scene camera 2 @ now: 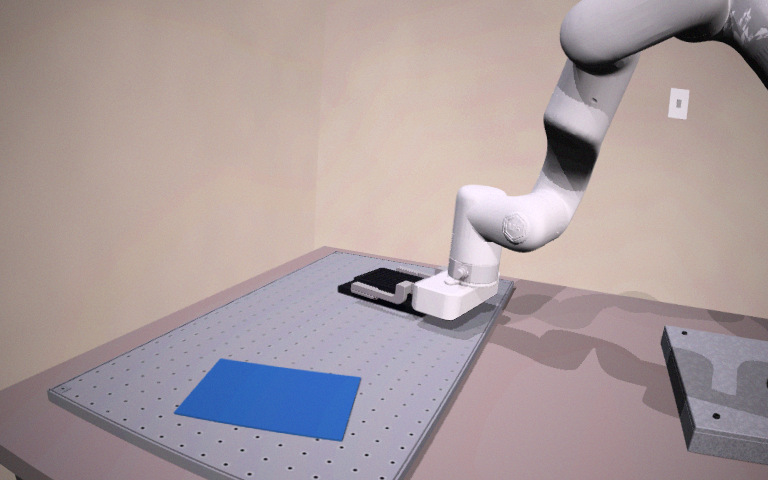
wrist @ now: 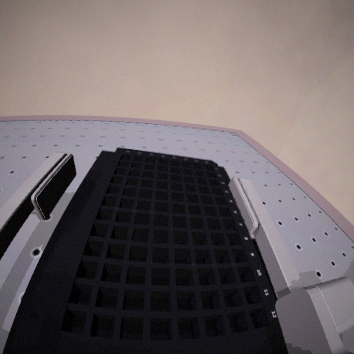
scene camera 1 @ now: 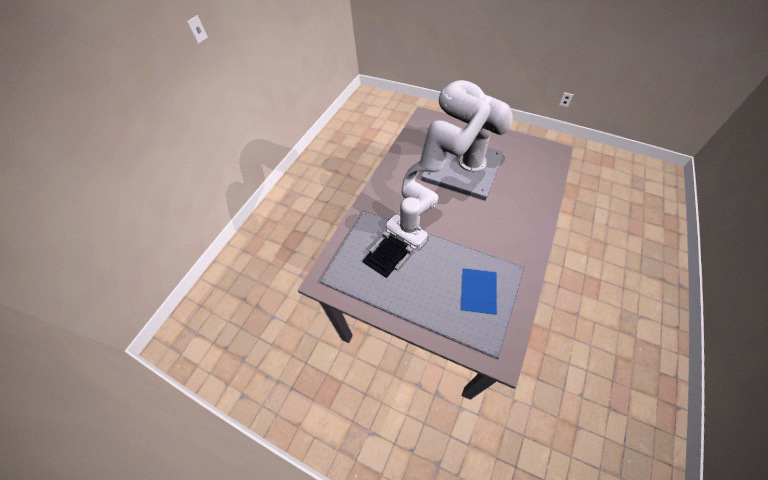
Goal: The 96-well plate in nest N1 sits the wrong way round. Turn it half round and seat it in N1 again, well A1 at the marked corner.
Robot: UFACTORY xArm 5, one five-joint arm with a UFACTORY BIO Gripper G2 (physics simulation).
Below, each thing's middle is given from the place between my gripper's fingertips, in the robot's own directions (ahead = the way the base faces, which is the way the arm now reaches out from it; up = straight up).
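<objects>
The black 96-well plate [scene camera 2: 384,279] is 4 cm behind my hand. Counted from my hand, the blue pad [scene camera 2: 298,402] is 38 cm to the left, 2 cm ahead and 2 cm below.
</objects>
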